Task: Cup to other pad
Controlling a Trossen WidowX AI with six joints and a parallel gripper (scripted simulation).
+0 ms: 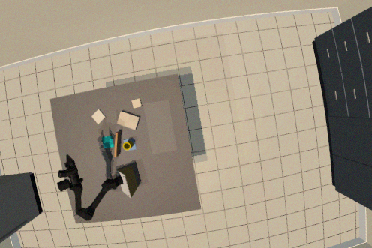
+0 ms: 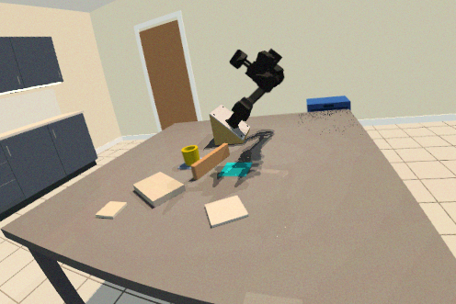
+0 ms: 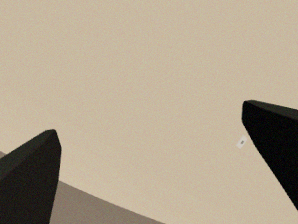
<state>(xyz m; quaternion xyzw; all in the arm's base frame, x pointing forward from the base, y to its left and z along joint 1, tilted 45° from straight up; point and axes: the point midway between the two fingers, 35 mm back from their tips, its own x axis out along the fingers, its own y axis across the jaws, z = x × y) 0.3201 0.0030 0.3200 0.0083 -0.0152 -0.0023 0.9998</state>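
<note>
The yellow cup is 330 mm below my gripper tip, 310 mm to the right of it and 20 mm behind it. Also, from my gripper tip: wooden bar 340 mm below, 200 mm to the right, 10 mm behind; cyan pad 370 mm below, 90 mm to the right, 10 mm ahead.
</note>
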